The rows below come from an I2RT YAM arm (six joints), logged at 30 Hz.
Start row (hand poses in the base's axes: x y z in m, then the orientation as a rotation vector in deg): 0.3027 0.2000 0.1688 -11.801 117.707 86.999
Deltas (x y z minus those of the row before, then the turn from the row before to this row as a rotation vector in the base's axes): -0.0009 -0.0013 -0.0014 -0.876 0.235 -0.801; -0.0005 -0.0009 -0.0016 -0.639 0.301 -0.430; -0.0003 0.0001 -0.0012 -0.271 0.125 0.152; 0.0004 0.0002 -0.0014 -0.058 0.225 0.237; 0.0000 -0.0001 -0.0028 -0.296 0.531 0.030; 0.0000 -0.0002 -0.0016 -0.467 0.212 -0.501; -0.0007 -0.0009 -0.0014 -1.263 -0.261 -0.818; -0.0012 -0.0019 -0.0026 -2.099 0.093 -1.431; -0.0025 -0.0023 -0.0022 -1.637 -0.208 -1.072; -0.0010 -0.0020 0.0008 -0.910 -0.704 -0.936; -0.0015 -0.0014 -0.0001 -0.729 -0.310 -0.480
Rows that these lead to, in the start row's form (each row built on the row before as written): 0.3018 0.1987 0.1674 -11.123 118.431 85.736; 0.3013 0.1978 0.1658 -10.700 119.084 84.952; 0.3010 0.1979 0.1646 -10.879 119.423 84.815; 0.3014 0.1981 0.1632 -10.997 119.692 84.982; 0.3014 0.1980 0.1604 -10.768 120.348 84.903; 0.3014 0.1978 0.1588 -10.255 120.777 84.215; 0.3007 0.1969 0.1574 -10.031 121.367 82.341; 0.2995 0.1950 0.1548 -9.221 122.709 79.371; 0.2970 0.1927 0.1526 -8.823 123.496 76.968; 0.2960 0.1907 0.1534 -8.606 123.362 75.236; 0.2945 0.1893 0.1533 -8.568 123.509 74.089
